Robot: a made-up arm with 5 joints. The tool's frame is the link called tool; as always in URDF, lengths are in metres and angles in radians. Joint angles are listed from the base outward. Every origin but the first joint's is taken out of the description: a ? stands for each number. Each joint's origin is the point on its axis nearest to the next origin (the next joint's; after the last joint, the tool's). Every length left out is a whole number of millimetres.
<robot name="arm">
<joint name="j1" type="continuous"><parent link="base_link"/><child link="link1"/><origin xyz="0 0 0.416" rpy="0 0 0"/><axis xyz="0 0 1"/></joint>
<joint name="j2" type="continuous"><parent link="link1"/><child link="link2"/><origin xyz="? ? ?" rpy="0 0 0"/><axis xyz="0 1 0"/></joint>
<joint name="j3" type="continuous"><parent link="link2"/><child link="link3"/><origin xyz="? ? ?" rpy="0 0 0"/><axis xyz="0 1 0"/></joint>
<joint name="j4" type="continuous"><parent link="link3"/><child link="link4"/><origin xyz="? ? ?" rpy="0 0 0"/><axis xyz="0 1 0"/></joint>
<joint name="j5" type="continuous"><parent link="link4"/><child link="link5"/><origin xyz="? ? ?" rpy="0 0 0"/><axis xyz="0 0 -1"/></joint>
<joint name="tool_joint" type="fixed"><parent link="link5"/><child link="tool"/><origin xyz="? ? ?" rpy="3.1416 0 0"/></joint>
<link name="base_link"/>
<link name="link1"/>
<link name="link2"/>
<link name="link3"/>
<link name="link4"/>
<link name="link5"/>
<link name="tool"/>
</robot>
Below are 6 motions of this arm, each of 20 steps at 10 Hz.
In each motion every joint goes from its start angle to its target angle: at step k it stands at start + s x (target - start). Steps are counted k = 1, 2, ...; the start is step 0. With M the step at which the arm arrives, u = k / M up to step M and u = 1 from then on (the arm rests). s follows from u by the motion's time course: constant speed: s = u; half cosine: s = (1 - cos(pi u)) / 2; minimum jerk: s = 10 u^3 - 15 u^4 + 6 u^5.
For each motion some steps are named. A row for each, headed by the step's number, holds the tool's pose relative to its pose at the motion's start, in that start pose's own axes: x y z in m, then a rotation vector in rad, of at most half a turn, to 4 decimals.
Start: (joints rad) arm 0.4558 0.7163 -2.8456 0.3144 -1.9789
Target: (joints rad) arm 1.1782 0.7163 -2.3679 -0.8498 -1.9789
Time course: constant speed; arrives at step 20
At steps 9, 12, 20:
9: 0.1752 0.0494 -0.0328 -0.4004 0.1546 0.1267
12: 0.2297 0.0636 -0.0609 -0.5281 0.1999 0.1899
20: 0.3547 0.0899 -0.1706 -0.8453 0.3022 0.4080

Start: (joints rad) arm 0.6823 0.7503 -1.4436 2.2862 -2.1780
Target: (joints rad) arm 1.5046 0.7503 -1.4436 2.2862 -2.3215
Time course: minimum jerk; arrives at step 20
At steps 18, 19, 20:
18: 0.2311 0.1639 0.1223 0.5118 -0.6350 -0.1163
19: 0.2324 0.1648 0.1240 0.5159 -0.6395 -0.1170
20: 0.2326 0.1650 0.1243 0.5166 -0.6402 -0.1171

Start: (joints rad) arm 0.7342 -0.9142 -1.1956 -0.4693 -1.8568
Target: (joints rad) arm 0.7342 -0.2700 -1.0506 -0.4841 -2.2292
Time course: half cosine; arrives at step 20
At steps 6, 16, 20:
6: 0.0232 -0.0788 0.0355 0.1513 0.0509 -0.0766
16: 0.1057 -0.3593 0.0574 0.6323 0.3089 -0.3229
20: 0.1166 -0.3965 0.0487 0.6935 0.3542 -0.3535

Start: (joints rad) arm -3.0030 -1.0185 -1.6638 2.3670 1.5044
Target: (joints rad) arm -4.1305 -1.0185 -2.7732 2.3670 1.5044
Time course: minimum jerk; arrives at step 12
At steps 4, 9, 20:
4: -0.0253 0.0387 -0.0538 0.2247 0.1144 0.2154
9: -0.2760 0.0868 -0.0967 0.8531 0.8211 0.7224
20: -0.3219 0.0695 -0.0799 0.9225 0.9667 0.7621

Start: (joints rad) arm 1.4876 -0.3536 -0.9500 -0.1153 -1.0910
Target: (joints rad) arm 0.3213 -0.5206 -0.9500 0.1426 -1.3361
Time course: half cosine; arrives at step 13
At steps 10, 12, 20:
10: -0.2668 0.1313 -0.2084 -0.2965 -0.9572 -0.0018
12: -0.2828 0.1354 -0.2506 -0.3210 -1.0810 0.0093
20: -0.2845 0.1357 -0.2562 -0.3240 -1.0971 0.0110

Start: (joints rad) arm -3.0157 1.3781 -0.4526 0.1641 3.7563
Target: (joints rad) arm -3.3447 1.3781 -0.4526 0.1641 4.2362
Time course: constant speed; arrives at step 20
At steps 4, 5, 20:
4: -0.0019 -0.0028 0.0001 -0.0460 0.0359 0.1264
5: -0.0023 -0.0035 0.0002 -0.0570 0.0456 0.1580
20: -0.0084 -0.0141 0.0024 -0.1945 0.2235 0.6287

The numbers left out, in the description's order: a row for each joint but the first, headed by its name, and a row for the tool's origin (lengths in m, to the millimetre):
j2: 0 0 0
j3: 0.058 0 0.31
j4: 0.07 0 -0.309
j5: 0.089 0 -0.114
tool: 0 0 0

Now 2 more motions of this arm.
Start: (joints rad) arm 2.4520 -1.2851 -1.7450 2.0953 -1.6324
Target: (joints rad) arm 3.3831 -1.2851 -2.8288 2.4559 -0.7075
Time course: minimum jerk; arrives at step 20
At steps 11, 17, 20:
11: -0.1864 -0.1153 -0.0997 -0.3018 0.5855 0.3010
17: -0.3561 -0.1689 -0.0345 -0.2725 1.0809 0.5480
20: -0.3672 -0.1712 -0.0259 -0.2624 1.1171 0.5658

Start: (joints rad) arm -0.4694 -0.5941 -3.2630 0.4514 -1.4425
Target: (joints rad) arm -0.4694 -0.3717 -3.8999 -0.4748 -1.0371
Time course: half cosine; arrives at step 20
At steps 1, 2, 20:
1: 0.0001 0.0011 -0.0012 -0.0082 0.0011 0.0025
2: 0.0006 0.0045 -0.0048 -0.0325 0.0044 0.0099
20: 0.0071 0.0548 -0.2729 -1.2755 0.4383 0.3425

